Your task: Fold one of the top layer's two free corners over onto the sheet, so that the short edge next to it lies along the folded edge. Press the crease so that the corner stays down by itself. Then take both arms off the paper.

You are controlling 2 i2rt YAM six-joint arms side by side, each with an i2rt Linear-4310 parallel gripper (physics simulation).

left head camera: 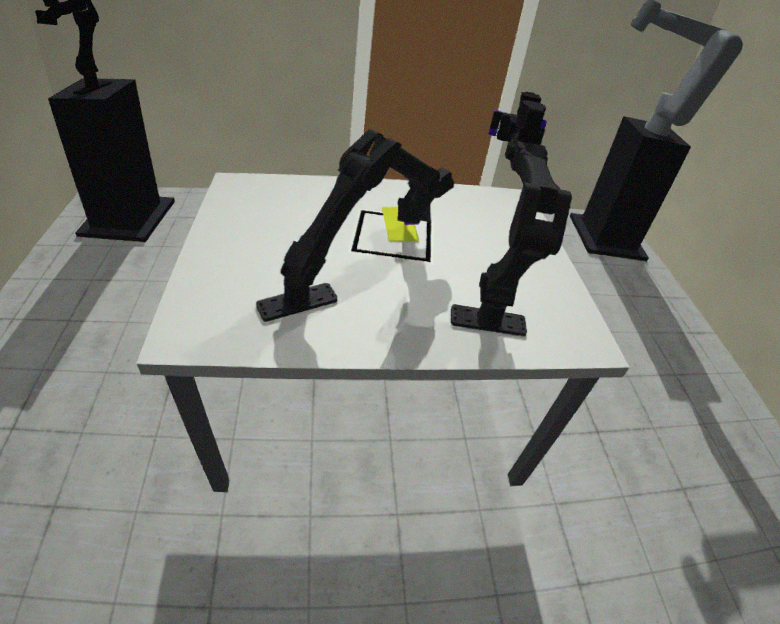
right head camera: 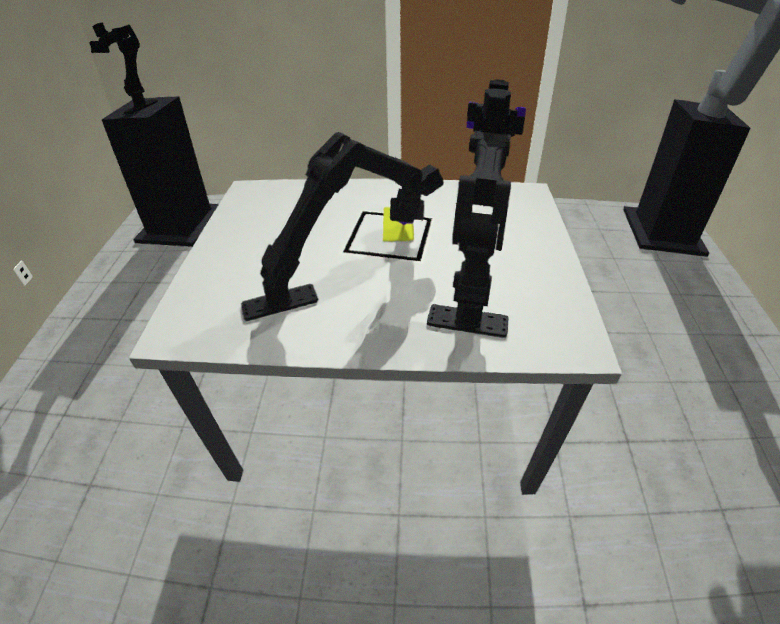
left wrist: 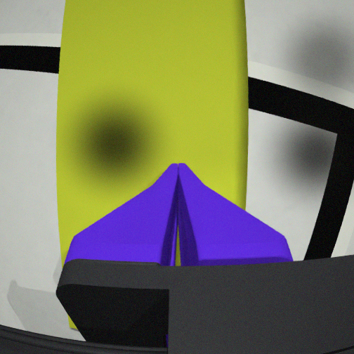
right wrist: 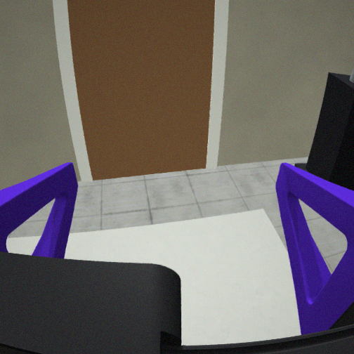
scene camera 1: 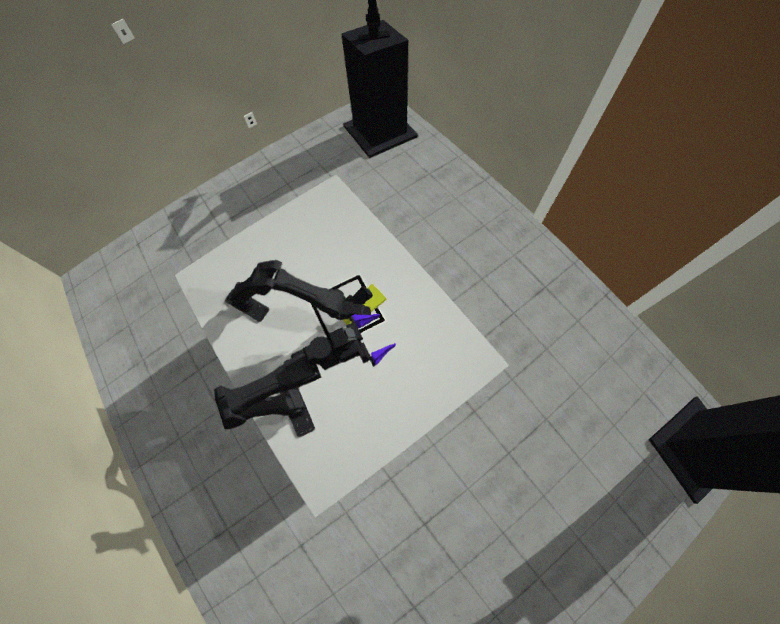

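Note:
The yellow-green paper (left head camera: 393,224) (right head camera: 393,229) (scene camera 1: 375,297) (left wrist: 150,60) lies partly inside the black outlined square (left head camera: 390,255) (right head camera: 377,254) (left wrist: 30,58). It reaches past the square's far line in the left wrist view. My left gripper (left head camera: 409,223) (right head camera: 403,223) (left wrist: 177,175) points down over the paper with its purple fingertips together. I see no paper pinched between them; whether they touch the sheet is unclear. The corner beneath the fingers and hand is hidden. My right gripper (left head camera: 518,123) (right head camera: 495,111) (right wrist: 176,173) is wide open and empty, raised high, away from the paper.
Both arms stand on the white table (left head camera: 221,325) (right head camera: 214,338) (scene camera 1: 416,416). Beyond the table are black pedestals (left head camera: 110,156) (right head camera: 156,169) (scene camera 1: 377,84) carrying other arms, and a brown door (left head camera: 442,78) (right wrist: 145,90). Arm shadows fall across the table.

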